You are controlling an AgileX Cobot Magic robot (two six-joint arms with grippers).
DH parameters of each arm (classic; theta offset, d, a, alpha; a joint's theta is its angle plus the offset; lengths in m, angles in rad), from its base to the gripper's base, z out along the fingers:
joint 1: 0 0.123 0 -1.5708
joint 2: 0.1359 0 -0.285 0
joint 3: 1.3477 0 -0.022 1.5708
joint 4: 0 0.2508 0 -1.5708
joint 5: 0 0 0.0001 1.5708
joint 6: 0 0.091 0 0
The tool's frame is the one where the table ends.
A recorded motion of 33 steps. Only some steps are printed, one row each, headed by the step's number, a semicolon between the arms.
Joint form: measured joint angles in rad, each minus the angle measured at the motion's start. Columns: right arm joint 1, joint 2, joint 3, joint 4, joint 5, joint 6; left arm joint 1, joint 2, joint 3, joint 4, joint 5, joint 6.
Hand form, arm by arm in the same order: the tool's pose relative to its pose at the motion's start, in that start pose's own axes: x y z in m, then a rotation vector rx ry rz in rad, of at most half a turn. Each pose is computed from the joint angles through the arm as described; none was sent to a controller.
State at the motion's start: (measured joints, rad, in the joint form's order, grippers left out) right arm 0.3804 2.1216 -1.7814 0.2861 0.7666 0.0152; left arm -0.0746 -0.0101 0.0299 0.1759 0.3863 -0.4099
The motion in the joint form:
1: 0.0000 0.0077 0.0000 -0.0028 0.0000 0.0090; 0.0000 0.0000 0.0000 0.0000 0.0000 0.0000
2: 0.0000 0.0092 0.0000 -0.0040 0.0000 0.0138; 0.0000 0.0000 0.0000 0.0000 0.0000 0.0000
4: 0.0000 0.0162 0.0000 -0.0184 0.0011 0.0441; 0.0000 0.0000 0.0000 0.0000 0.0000 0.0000
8: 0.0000 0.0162 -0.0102 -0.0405 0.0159 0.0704; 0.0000 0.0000 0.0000 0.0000 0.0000 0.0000
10: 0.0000 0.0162 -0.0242 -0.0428 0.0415 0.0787; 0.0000 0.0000 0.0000 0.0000 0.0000 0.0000
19: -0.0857 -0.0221 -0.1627 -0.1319 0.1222 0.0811; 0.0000 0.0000 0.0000 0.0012 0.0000 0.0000
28: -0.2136 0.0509 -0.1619 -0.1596 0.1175 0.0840; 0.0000 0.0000 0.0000 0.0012 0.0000 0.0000
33: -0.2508 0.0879 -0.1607 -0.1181 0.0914 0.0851; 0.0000 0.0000 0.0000 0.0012 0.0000 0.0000
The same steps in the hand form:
1: 0.0011 -0.0011 0.0034 0.0036 0.0073 0.0085; 0.0000 0.0000 0.0000 0.0000 0.0000 0.0000
2: 0.0014 -0.0014 0.0041 0.0048 0.0087 0.0127; 0.0000 0.0000 0.0000 0.0000 0.0000 0.0000
4: 0.0025 -0.0032 0.0072 0.0166 0.0161 0.0339; 0.0000 0.0000 0.0000 0.0000 0.0000 0.0000
8: 0.0013 -0.0037 0.0054 0.0305 0.0202 0.0425; 0.0000 0.0000 0.0000 0.0000 0.0000 0.0000
10: 0.0002 -0.0027 0.0028 0.0306 0.0322 0.0470; 0.0000 0.0000 0.0000 0.0000 0.0000 0.0000
19: -0.0374 -0.0313 -0.0511 0.1107 -0.0831 0.0326; 0.0000 0.0000 0.0000 -0.0004 -0.0002 0.0011
28: -0.0356 -0.1033 -0.0334 0.2074 -0.0461 0.1385; 0.0000 0.0000 0.0000 -0.0004 -0.0002 0.0011
33: -0.0332 -0.1239 -0.0212 0.1969 -0.0462 0.2025; 0.0000 0.0000 0.0000 -0.0004 -0.0002 0.0011

